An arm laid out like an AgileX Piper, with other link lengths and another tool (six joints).
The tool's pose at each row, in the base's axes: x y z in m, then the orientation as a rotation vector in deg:
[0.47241, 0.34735, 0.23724, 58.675, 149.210, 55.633]
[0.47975, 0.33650, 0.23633, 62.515, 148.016, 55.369]
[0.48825, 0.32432, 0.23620, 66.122, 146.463, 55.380]
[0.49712, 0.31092, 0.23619, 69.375, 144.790, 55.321]
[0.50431, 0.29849, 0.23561, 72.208, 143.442, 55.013]
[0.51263, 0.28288, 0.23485, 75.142, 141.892, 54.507]
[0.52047, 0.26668, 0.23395, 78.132, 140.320, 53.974]
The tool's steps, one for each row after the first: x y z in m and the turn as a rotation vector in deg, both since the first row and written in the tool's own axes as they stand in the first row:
[-0.01272, -0.00254, -0.00203, 0.202, -0.778, 2.593]
[-0.02714, -0.00469, -0.00490, 0.080, -1.641, 5.082]
[-0.04263, -0.00723, -0.00833, -0.107, -2.601, 7.340]
[-0.05626, -0.01052, -0.01148, -0.071, -3.431, 9.290]
[-0.07285, -0.01505, -0.01568, 0.001, -4.453, 11.308]
[-0.08949, -0.02026, -0.02025, 0.109, -5.443, 13.386]

